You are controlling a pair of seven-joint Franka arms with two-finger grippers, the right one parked.
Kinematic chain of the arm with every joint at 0, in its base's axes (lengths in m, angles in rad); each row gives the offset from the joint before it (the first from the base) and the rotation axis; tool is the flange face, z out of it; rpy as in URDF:
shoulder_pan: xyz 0 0 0.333 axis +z
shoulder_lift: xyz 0 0 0 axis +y
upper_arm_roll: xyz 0 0 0.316 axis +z
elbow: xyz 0.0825 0 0 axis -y
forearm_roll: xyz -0.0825 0 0.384 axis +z
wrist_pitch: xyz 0 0 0 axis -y
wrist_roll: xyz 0.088 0 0 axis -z
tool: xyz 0 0 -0.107 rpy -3.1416 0 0
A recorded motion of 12 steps. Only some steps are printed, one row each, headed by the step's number.
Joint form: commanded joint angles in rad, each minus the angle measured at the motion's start. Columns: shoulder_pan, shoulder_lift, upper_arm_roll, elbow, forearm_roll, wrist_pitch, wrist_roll.
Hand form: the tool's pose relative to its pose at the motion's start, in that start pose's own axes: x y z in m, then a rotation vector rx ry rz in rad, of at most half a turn. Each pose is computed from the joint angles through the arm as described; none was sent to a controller.
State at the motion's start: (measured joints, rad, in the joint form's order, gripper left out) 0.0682 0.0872 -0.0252 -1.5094 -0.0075 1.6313 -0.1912
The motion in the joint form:
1: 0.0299 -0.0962 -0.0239 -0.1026 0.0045 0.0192 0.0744
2: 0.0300 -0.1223 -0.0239 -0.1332 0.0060 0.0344 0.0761
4: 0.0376 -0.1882 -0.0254 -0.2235 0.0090 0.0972 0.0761
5: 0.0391 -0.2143 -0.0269 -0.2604 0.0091 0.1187 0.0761
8: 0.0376 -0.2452 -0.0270 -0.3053 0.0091 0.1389 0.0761
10: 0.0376 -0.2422 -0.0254 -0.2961 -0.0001 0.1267 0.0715
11: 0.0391 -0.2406 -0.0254 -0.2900 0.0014 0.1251 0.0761
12: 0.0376 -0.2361 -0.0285 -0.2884 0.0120 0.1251 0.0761
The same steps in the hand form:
1: -0.0269 -0.0082 -0.0088 0.0053 0.0138 0.0689
2: -0.0337 -0.0093 -0.0103 0.0065 0.0247 0.0707
4: -0.0487 -0.0149 -0.0090 0.0074 0.0636 0.0651
5: -0.0554 -0.0159 -0.0073 0.0074 0.0744 0.0651
8: -0.0643 -0.0163 -0.0039 0.0080 0.0807 0.0667
10: -0.0642 -0.0164 -0.0056 -0.0005 0.0735 0.0591
11: -0.0634 -0.0172 -0.0076 0.0007 0.0766 0.0625
12: -0.0624 -0.0155 -0.0059 0.0114 0.0752 0.0686

